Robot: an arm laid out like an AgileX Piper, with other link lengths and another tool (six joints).
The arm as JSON. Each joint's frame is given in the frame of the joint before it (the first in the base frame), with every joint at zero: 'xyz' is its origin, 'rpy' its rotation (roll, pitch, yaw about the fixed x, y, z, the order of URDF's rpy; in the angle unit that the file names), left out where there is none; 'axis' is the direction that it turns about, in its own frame. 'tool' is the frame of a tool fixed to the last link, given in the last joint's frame.
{
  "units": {
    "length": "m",
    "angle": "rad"
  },
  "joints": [
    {
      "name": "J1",
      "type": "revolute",
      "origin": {
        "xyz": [
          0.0,
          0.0,
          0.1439
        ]
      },
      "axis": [
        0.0,
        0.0,
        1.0
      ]
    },
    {
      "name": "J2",
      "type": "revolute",
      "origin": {
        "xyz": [
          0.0,
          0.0,
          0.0
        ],
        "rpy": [
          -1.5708,
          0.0,
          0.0
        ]
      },
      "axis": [
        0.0,
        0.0,
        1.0
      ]
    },
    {
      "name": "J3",
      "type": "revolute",
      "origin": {
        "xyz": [
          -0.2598,
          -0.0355,
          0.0
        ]
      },
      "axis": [
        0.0,
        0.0,
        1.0
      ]
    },
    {
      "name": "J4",
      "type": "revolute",
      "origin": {
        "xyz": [
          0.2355,
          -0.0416,
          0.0
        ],
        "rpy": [
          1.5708,
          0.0,
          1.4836
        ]
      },
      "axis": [
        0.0,
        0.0,
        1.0
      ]
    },
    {
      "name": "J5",
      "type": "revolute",
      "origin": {
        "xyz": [
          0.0,
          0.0,
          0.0
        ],
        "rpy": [
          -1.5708,
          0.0,
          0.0
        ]
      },
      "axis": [
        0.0,
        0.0,
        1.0
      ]
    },
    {
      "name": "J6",
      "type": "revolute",
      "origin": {
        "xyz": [
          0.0,
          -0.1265,
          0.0
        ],
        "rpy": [
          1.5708,
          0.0,
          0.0
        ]
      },
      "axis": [
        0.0,
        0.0,
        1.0
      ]
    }
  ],
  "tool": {
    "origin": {
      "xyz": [
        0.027,
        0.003,
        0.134
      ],
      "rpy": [
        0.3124,
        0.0,
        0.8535
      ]
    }
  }
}
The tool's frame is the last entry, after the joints.
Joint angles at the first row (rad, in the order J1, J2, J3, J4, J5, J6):
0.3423 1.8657 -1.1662 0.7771 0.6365 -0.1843
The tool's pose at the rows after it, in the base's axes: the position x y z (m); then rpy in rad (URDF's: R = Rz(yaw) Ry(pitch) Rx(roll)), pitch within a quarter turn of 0, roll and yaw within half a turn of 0:
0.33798, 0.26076, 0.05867, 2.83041, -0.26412, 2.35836
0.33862, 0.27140, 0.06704, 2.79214, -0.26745, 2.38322
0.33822, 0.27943, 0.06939, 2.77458, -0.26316, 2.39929
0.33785, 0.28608, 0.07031, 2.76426, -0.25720, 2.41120
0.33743, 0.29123, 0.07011, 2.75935, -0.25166, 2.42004
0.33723, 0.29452, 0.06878, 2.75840, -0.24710, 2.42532
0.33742, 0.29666, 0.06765, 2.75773, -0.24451, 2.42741
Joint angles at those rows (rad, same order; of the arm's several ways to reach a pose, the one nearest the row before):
0.3528 1.8517 -1.1716 0.8261 0.6384 -0.2279
0.3669 1.8452 -1.1757 0.8730 0.6325 -0.2673
0.3852 1.8470 -1.1792 0.8927 0.6197 -0.2835
0.4028 1.8509 -1.1845 0.9009 0.6074 -0.2892
0.4175 1.8563 -1.1902 0.9027 0.5975 -0.2896
0.4278 1.8627 -1.1943 0.9022 0.5894 -0.2894
0.4343 1.8679 -1.1972 0.9030 0.5830 -0.2894

